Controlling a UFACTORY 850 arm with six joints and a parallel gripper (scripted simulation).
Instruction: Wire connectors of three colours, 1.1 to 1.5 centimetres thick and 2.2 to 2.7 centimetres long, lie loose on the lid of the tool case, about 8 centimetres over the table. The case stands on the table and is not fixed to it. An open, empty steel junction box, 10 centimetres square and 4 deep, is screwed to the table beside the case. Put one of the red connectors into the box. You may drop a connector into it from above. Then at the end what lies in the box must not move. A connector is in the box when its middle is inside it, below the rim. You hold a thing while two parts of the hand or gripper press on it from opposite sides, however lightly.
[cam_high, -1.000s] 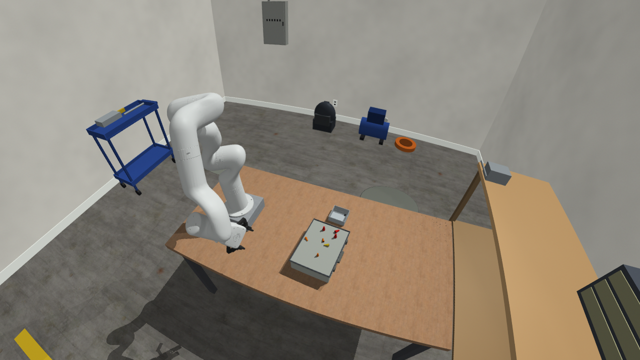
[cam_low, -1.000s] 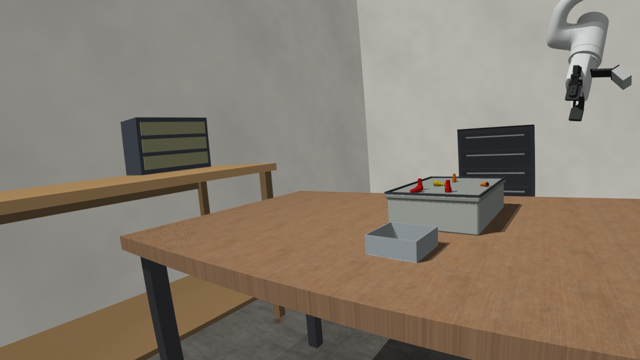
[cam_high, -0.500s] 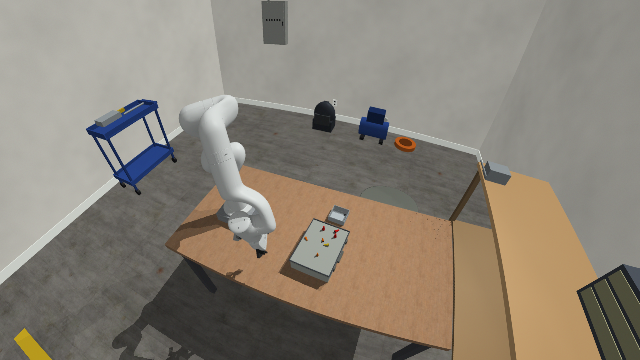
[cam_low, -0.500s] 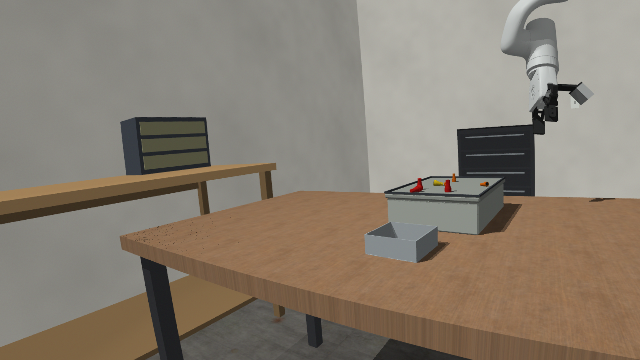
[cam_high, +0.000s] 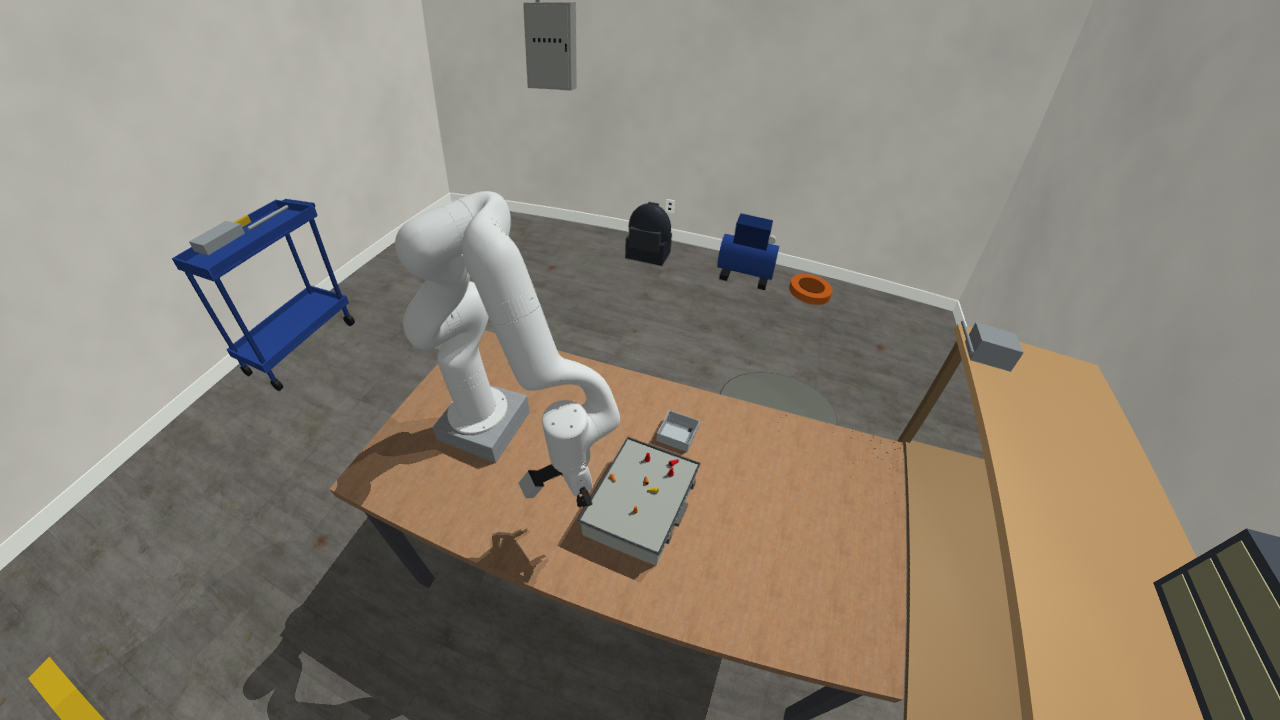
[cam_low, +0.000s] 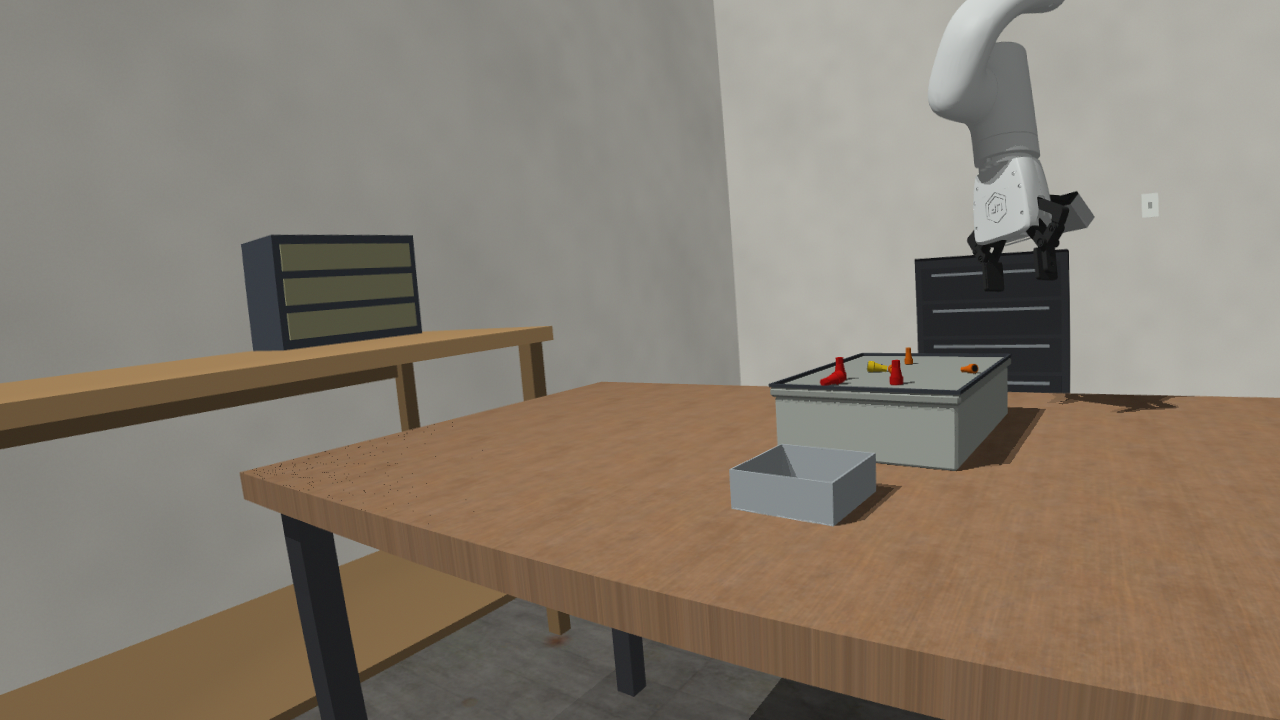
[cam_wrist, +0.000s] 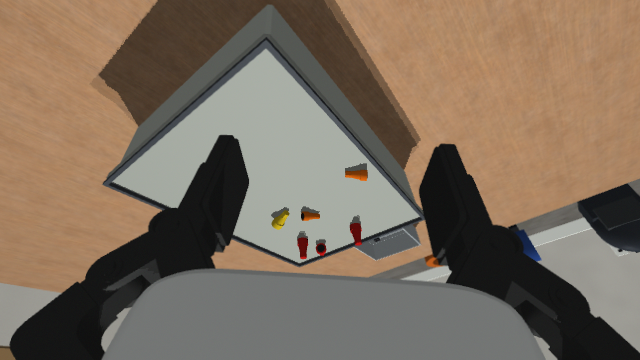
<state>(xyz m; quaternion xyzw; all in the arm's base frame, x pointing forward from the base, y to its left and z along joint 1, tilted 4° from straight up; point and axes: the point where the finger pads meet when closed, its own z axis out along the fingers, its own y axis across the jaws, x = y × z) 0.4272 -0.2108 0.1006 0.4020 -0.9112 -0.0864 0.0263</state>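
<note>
The yellow connector is 170 mm ahead of my hand, 120 mm to the left of it and 100 mm below it. From my hand the other things lie so: grey tool case 140 mm ahead, 130 mm below, 110 mm to the left.
</note>
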